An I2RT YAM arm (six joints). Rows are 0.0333 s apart.
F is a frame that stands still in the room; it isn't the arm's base.
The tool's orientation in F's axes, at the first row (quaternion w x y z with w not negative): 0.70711, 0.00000, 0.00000, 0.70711
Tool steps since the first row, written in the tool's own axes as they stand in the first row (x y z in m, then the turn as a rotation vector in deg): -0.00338, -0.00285, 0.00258, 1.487, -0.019, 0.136; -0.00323, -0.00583, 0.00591, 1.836, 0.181, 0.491; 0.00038, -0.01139, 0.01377, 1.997, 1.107, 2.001; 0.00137, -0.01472, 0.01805, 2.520, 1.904, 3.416; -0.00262, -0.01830, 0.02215, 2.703, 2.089, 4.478; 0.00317, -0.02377, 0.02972, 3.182, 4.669, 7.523; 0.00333, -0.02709, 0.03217, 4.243, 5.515, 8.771; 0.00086, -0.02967, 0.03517, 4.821, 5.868, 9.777
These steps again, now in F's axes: 0.00285, -0.00338, 0.00258, 0.019, 1.487, 0.136; 0.00583, -0.00323, 0.00591, -0.181, 1.836, 0.491; 0.01139, 0.00038, 0.01377, -1.107, 1.997, 2.001; 0.01472, 0.00137, 0.01805, -1.904, 2.520, 3.416; 0.01830, -0.00262, 0.02215, -2.089, 2.703, 4.478; 0.02377, 0.00317, 0.02972, -4.669, 3.182, 7.523; 0.02709, 0.00333, 0.03217, -5.515, 4.243, 8.771; 0.02967, 0.00086, 0.03517, -5.868, 4.821, 9.777
